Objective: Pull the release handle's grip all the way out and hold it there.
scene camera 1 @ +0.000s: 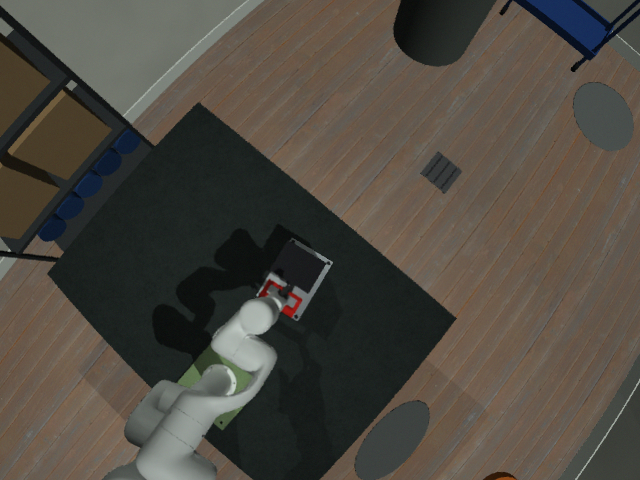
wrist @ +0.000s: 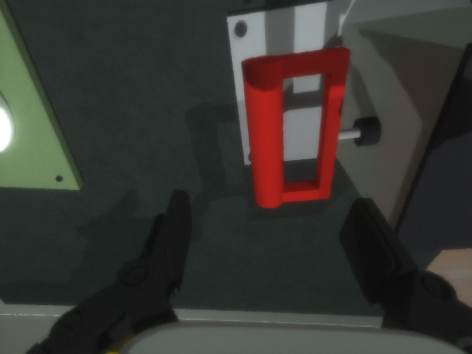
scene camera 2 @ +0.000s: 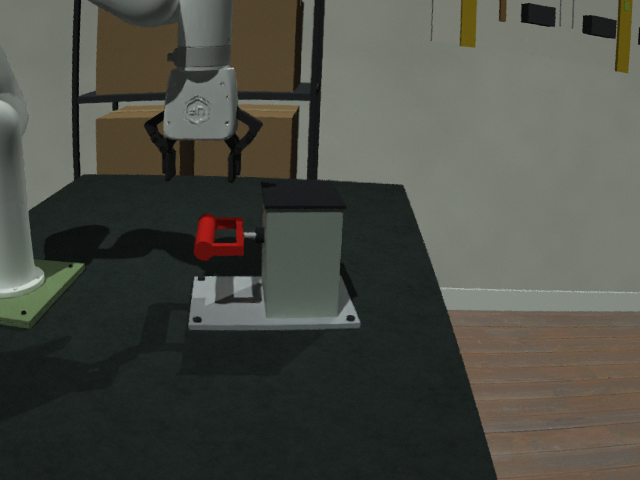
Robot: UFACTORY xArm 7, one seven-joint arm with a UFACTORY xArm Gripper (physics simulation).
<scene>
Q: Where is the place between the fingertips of my gripper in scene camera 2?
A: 200, 179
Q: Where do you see a light grey base plate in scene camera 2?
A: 218, 302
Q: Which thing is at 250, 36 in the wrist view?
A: A light grey base plate.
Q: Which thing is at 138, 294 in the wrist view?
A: My gripper.
</scene>
